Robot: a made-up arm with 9 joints. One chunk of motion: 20 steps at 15 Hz.
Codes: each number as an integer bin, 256 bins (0 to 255) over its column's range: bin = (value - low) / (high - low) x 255, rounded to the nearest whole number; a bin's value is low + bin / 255 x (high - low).
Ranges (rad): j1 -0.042..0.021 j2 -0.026..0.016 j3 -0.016..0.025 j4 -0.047..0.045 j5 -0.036..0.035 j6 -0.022..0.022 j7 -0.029..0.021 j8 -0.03..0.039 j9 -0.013..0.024
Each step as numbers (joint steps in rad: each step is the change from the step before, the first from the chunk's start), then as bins.
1 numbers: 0.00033 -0.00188 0.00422 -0.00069 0.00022 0.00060 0.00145 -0.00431 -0.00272
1 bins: 171 146 126 128 130 131 155 95 71
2 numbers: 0.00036 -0.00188 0.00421 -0.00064 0.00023 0.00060 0.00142 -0.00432 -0.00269
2 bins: 171 146 126 128 130 131 155 95 71
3 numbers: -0.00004 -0.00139 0.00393 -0.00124 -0.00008 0.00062 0.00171 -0.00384 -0.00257
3 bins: 170 149 124 127 129 131 157 97 72
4 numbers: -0.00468 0.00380 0.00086 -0.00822 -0.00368 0.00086 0.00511 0.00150 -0.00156
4 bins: 151 181 105 107 116 132 174 116 79
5 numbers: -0.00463 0.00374 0.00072 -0.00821 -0.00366 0.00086 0.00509 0.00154 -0.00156
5 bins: 151 181 104 108 116 132 174 117 79
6 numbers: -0.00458 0.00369 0.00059 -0.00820 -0.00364 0.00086 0.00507 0.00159 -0.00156
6 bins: 151 180 103 108 116 132 174 117 79
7 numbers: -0.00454 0.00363 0.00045 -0.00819 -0.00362 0.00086 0.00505 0.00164 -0.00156
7 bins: 152 180 102 108 116 132 174 117 79
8 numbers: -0.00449 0.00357 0.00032 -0.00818 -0.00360 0.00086 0.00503 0.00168 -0.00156
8 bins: 152 180 102 108 116 132 174 117 79
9 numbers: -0.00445 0.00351 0.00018 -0.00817 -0.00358 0.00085 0.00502 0.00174 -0.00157
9 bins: 152 179 101 108 116 132 174 117 79
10 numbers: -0.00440 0.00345 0.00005 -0.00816 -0.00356 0.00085 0.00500 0.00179 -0.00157
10 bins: 152 179 100 108 117 132 173 117 79
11 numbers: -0.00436 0.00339 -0.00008 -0.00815 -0.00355 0.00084 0.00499 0.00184 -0.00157
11 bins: 152 178 99 108 117 132 173 118 79
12 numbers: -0.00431 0.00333 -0.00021 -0.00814 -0.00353 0.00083 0.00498 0.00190 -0.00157
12 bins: 153 178 98 108 117 132 173 118 79
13 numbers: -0.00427 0.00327 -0.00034 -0.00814 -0.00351 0.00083 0.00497 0.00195 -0.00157
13 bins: 153 178 97 108 117 132 173 118 79
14 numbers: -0.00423 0.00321 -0.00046 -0.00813 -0.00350 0.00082 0.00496 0.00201 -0.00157
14 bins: 153 177 97 108 117 132 173 118 79
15 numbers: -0.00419 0.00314 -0.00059 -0.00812 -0.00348 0.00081 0.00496 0.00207 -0.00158
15 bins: 153 177 96 108 117 132 173 119 79
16 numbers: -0.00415 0.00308 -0.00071 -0.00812 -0.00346 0.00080 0.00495 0.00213 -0.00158
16 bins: 153 177 95 108 117 132 173 119 79
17 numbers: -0.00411 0.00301 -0.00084 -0.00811 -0.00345 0.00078 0.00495 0.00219 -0.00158
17 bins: 153 176 94 108 117 132 173 119 79
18 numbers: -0.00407 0.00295 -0.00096 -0.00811 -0.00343 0.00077 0.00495 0.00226 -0.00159
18 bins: 154 176 94 108 117 132 173 119 79
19 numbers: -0.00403 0.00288 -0.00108 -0.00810 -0.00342 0.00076 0.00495 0.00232 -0.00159
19 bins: 154 175 93 108 117 132 173 119 79
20 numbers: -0.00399 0.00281 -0.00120 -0.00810 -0.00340 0.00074 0.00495 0.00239 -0.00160
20 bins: 154 175 92 108 117 132 173 120 79
